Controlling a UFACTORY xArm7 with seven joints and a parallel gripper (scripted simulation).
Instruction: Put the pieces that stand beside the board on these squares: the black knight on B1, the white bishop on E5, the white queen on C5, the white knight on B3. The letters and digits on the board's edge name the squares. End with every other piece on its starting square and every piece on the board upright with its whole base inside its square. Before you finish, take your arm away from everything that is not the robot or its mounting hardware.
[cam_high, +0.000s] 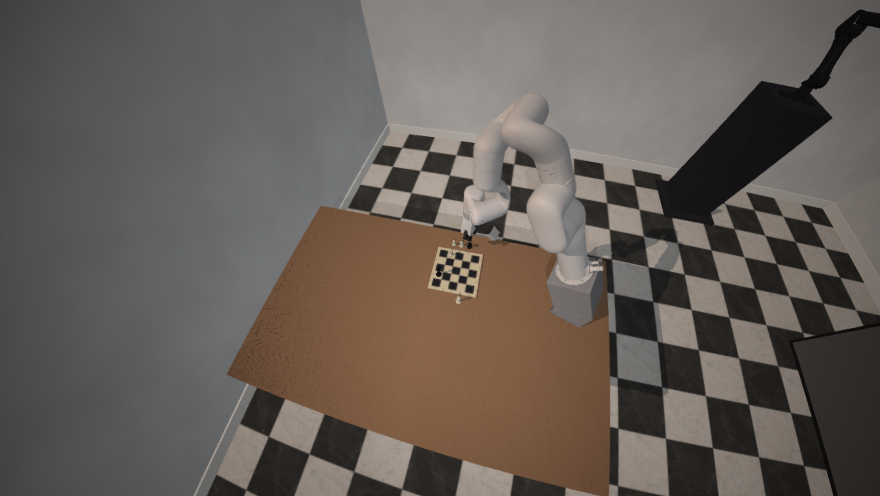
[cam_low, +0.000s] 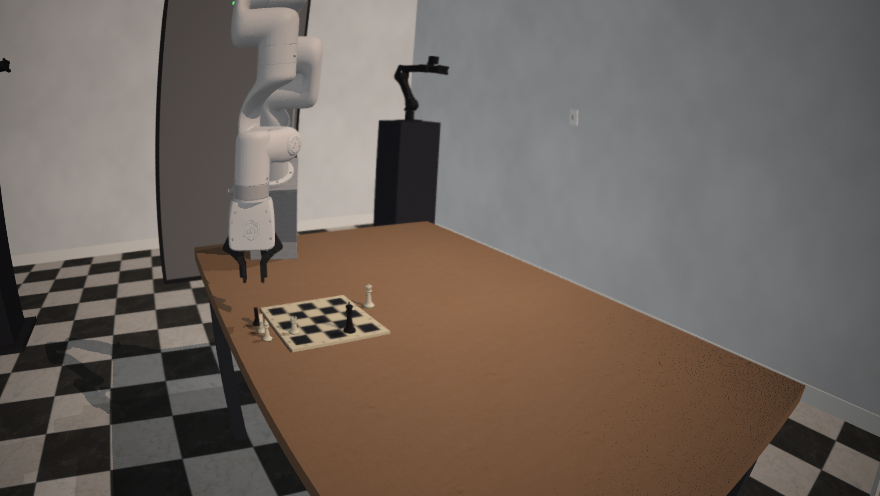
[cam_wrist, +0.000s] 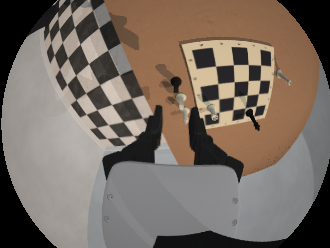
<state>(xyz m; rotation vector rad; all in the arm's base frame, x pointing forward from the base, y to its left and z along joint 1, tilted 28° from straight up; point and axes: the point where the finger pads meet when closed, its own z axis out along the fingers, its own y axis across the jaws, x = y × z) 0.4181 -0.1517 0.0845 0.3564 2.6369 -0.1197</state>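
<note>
The black knight lies 100 mm below my hand. Also, from my hand: chessboard: 140 mm to the left, 120 mm below, 40 mm ahead.
</note>
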